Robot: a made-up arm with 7 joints. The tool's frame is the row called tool. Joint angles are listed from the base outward.
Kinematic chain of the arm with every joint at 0, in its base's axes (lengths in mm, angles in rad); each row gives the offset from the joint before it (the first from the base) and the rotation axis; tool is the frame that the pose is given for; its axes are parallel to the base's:
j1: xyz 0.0 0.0 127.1 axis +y
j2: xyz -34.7 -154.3 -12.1 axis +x
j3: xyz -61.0 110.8 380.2 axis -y
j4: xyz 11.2 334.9 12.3 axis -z
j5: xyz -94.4 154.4 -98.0 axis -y
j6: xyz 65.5 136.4 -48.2 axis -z
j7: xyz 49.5 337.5 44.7 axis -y
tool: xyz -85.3 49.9 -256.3
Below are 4 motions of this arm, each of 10 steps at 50 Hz.
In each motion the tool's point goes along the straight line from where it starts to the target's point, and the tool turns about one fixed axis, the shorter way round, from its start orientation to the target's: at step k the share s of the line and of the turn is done. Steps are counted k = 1, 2, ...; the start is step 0. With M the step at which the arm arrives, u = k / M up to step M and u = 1 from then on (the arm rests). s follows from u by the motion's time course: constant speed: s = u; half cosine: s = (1 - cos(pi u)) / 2; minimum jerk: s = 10 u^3 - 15 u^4 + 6 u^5.
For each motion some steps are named. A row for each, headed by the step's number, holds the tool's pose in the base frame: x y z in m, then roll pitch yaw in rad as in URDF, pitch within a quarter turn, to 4 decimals.
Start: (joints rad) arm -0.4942 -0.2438 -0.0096 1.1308 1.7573 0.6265 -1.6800
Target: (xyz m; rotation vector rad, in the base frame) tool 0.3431 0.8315 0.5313 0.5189 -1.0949 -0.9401
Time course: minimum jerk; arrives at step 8
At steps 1, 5, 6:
1: 0.3450 0.8706 0.4790 0.9778 -0.5161 -1.2437
5: 0.3436 0.8424 0.5167 1.0560 -0.5345 -1.3544
6: 0.3433 0.8356 0.5258 1.0753 -0.5378 -1.3816

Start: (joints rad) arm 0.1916 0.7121 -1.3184 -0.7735 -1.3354 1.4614 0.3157
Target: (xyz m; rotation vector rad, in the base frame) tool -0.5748 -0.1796 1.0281 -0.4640 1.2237 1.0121
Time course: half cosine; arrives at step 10
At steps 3, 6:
3: -0.6000 -0.1820 1.0075 0.4276 1.3046 1.5464
6: -0.5858 -0.1806 1.0191 0.5213 1.2319 1.5658

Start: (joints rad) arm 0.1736 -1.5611 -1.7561 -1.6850 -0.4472 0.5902 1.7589
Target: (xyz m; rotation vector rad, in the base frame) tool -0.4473 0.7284 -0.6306 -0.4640 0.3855 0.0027
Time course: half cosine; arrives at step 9
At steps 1, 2, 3, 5, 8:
1: -0.4880 0.7556 -0.5771 -0.4325 0.4460 -0.0453
2: -0.4844 0.7532 -0.5819 -0.4376 0.4395 -0.0496
3: -0.4788 0.7494 -0.5892 -0.4453 0.4294 -0.0560
5: -0.4647 0.7400 -0.6078 -0.4643 0.4036 -0.0720
8: -0.4486 0.7292 -0.6289 -0.4852 0.3740 -0.0892

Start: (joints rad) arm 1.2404 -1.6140 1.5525 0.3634 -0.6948 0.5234 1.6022
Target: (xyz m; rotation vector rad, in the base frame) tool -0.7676 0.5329 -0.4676 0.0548 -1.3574 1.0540
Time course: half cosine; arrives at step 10
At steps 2, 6, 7, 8, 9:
2: -0.6764 0.5956 -0.5157 -1.0846 -0.9139 1.7154
6: -0.7328 0.5568 -0.4860 -1.0784 -0.9254 1.7798
7: -0.7468 0.5472 -0.4786 -1.0771 -0.9283 1.7960
8: -0.7580 0.5395 -0.4727 -1.0760 -0.9306 1.8088
9: -0.7651 0.5346 -0.4689 -1.0754 -0.9321 1.8171

